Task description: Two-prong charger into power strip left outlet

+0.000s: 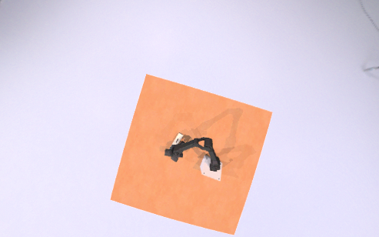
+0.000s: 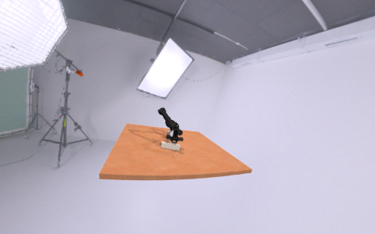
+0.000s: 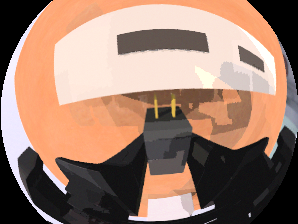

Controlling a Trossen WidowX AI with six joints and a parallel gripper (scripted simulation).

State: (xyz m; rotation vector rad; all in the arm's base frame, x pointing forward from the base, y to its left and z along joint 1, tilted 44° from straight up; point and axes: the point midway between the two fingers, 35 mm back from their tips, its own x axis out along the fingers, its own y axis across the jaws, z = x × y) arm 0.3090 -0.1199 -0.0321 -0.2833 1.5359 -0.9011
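Right now my gripper tip is 1 cm to the left of the grey charger, 1 cm below it and 1 cm short of it.
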